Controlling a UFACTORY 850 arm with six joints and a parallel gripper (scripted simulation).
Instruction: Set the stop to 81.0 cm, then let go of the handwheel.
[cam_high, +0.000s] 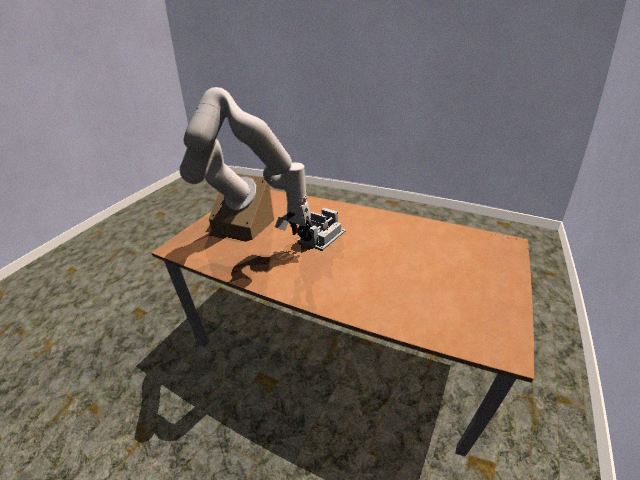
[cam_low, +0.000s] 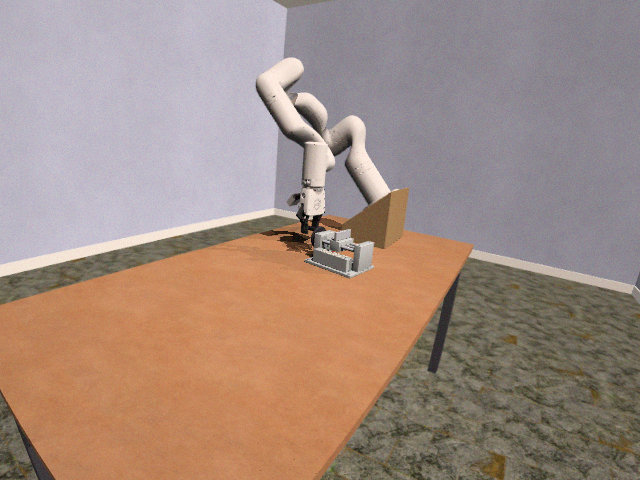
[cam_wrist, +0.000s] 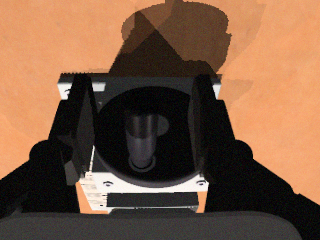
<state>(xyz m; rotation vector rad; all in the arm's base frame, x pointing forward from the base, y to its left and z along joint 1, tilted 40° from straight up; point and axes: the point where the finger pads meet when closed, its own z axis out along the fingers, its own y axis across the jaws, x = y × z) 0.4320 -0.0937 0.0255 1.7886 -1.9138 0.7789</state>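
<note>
Now: the handwheel 2 cm to the left of my hand and 1 cm below it. Round my hand: grey stop fixture: 15 cm to the left, 2 cm ahead, 1 cm below.
</note>
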